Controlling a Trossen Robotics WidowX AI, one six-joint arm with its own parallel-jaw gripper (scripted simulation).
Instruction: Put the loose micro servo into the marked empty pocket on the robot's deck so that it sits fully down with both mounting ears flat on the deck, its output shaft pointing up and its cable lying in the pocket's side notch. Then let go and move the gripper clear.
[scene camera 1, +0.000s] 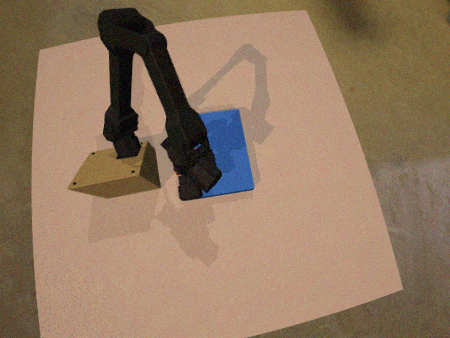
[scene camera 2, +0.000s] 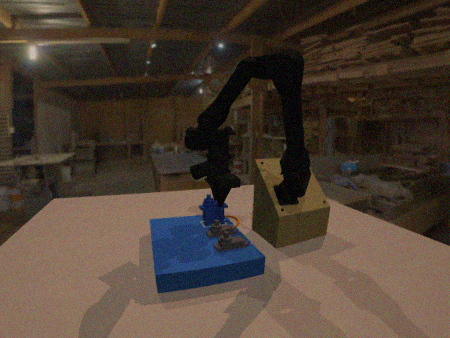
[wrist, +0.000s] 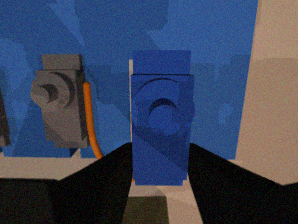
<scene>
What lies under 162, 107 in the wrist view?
A blue micro servo.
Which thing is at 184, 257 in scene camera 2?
A blue deck.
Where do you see the gripper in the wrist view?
At 159, 150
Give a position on a blue deck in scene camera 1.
225, 133
</scene>
